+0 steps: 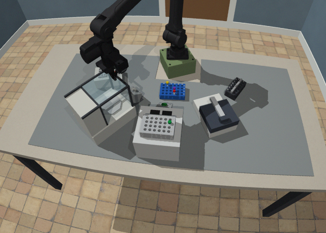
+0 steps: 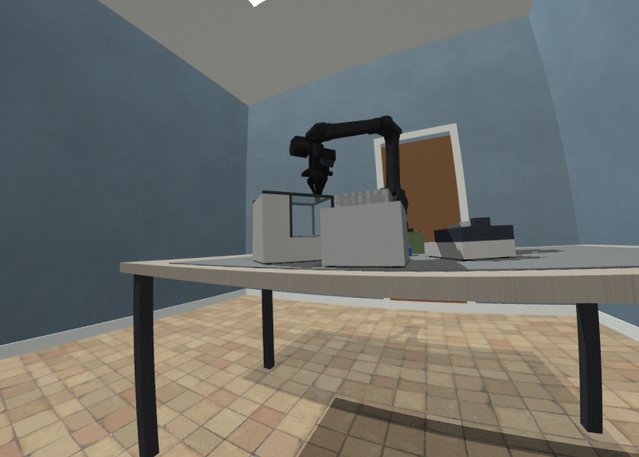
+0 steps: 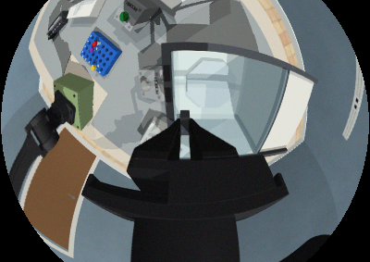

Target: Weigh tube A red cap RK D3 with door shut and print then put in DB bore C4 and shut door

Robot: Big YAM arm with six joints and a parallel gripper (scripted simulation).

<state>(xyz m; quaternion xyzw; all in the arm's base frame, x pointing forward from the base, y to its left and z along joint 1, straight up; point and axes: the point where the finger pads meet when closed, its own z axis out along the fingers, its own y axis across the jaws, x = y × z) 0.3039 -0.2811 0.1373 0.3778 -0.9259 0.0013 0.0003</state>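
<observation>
The balance door lies 20 mm to the right of my hand, 20 mm ahead of it and 10 mm below it. The rest, counted from my hand: blue tube rack RK (250 mm to the left, 210 mm below, 100 mm behind); grey well block (210 mm ahead, 190 mm to the left, 70 mm below); spectrophotometer SP (450 mm to the left, 160 mm below, 60 mm ahead).
</observation>
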